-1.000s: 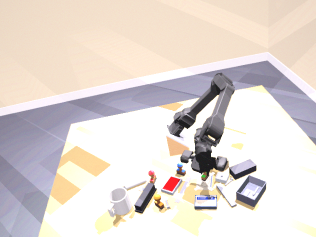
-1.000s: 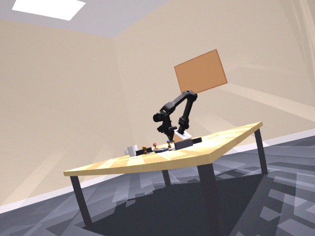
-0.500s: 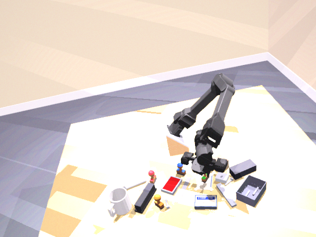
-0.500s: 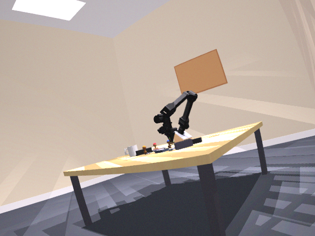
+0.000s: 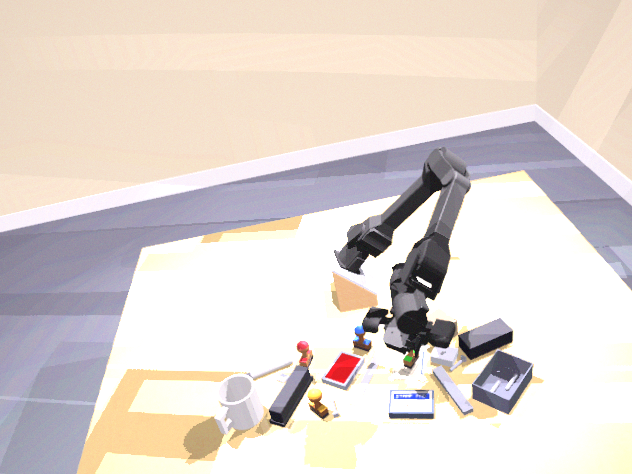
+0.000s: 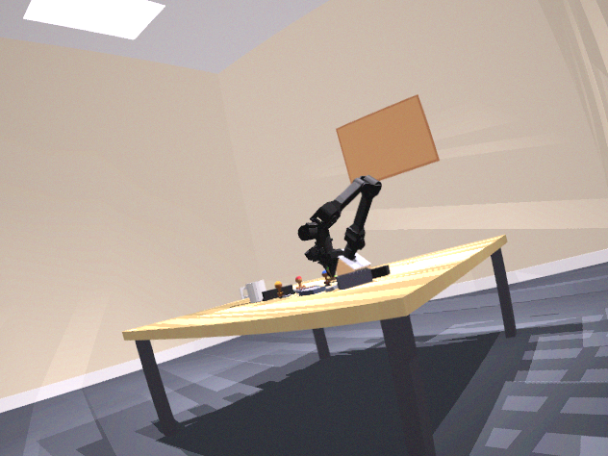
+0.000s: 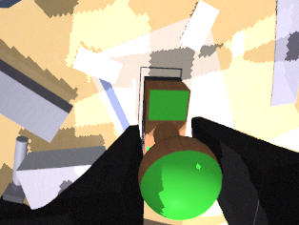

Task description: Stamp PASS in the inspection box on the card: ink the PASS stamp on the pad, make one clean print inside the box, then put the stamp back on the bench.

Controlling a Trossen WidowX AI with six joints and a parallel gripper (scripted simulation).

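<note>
Now: gripper tip 4 cm above the card and 1 cm past it. Also, from my gripper tip: grey bar 10 cm ahead, 5 cm to the left, 3 cm below; then blue-labelled pad tin 10 cm ahead, 4 cm to the right, 2 cm below; then green-knobbed stamp right at my gripper tip.
</note>
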